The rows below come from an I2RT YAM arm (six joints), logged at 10 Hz.
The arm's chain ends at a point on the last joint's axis. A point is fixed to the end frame.
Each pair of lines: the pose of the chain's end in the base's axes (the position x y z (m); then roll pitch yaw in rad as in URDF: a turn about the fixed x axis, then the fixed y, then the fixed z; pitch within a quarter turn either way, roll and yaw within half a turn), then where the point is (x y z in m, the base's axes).
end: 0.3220 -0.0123 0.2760 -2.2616 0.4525 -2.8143
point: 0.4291 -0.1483 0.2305
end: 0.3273 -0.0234 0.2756 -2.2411 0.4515 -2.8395
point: 0.4299 -0.1638 0.2330
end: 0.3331 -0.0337 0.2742 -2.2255 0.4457 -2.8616
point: 0.4316 -0.1776 0.2336
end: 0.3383 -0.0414 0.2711 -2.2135 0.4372 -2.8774
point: 0.4335 -0.1879 0.2319
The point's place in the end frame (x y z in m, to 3 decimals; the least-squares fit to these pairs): -0.032 -0.053 0.168
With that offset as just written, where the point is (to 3 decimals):
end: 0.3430 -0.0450 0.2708 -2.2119 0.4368 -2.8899
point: 0.436 -0.193 0.232
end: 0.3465 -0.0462 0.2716 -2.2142 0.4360 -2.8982
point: 0.439 -0.195 0.232
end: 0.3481 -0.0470 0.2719 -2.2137 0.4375 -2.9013
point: 0.440 -0.196 0.233
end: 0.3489 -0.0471 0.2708 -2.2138 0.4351 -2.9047
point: 0.440 -0.196 0.231
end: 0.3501 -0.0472 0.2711 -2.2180 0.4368 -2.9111
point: 0.441 -0.196 0.231
